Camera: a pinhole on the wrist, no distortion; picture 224 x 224 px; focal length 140.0 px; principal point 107.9 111.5 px. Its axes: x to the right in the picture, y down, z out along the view. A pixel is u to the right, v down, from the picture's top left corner.
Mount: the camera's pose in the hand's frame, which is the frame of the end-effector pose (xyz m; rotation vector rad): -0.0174 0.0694 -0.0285 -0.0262 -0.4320 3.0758
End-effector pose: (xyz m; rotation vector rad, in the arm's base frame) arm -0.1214 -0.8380 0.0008 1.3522 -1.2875 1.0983
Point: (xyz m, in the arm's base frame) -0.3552 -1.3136 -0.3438
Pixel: 181 29
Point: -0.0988 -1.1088 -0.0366
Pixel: 94 113
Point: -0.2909 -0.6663 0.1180
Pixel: behind the camera
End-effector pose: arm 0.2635 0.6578 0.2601 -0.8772 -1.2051 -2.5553
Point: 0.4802 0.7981 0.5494
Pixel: 98 21
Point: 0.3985 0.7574 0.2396
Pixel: 181 153
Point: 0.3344 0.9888 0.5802
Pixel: 53 86
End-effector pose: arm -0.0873 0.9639 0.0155 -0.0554 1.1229 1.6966
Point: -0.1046 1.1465 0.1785
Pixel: 60 37
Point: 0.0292 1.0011 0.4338
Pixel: 213 23
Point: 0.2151 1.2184 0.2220
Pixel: 117 123
